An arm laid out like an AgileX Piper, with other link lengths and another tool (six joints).
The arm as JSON. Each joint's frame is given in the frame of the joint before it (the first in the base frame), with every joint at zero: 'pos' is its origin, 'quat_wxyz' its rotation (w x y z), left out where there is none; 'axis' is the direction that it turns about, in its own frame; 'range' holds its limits. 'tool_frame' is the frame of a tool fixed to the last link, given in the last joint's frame.
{
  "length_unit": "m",
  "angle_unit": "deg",
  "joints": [
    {
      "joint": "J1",
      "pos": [
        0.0,
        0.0,
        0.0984
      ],
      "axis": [
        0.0,
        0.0,
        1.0
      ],
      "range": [
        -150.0,
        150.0
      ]
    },
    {
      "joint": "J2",
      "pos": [
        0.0,
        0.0,
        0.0
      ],
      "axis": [
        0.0,
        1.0,
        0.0
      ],
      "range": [
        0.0,
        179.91
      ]
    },
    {
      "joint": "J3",
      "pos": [
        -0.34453,
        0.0,
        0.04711
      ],
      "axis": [
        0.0,
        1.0,
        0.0
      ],
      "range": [
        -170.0,
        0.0
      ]
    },
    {
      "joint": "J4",
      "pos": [
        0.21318,
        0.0,
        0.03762
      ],
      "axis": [
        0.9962,
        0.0,
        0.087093
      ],
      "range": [
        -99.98,
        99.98
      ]
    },
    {
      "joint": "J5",
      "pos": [
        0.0,
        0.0,
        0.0
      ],
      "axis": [
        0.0,
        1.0,
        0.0
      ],
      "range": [
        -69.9,
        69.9
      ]
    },
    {
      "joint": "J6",
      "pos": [
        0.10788,
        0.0,
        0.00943
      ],
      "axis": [
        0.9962,
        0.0,
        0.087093
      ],
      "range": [
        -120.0,
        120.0
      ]
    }
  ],
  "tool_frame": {
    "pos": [
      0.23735,
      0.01,
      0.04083
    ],
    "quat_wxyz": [
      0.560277,
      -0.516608,
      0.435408,
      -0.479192
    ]
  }
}
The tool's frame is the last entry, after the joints.
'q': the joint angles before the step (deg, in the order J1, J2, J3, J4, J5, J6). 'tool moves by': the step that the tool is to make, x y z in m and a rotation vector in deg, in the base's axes. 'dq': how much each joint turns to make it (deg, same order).
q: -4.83 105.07 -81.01 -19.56 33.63 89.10
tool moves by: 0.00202 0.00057 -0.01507 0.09 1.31 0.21
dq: 0.00 1.65 -0.01 0.01 -0.37 -0.12
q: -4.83 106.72 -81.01 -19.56 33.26 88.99
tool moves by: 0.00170 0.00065 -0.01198 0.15 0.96 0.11
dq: 0.01 1.33 -0.01 0.02 -0.37 0.01
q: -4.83 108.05 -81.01 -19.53 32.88 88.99
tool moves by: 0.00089 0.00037 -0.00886 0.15 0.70 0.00
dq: 0.00 0.96 0.01 -0.01 -0.26 0.11
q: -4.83 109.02 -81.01 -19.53 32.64 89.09
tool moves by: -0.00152 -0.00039 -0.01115 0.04 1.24 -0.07
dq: 0.01 1.05 0.00 -0.07 0.20 0.05
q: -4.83 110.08 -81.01 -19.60 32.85 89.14
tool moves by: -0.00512 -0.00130 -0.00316 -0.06 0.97 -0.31
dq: 0.01 0.00 -0.01 0.00 1.03 0.00
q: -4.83 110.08 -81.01 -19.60 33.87 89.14
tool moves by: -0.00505 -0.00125 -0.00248 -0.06 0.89 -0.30
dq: 0.00 -0.06 0.00 0.00 1.00 -0.01
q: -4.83 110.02 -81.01 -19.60 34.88 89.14
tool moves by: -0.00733 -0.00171 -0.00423 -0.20 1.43 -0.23
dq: 0.00 0.00 -0.01 0.02 1.45 -0.27
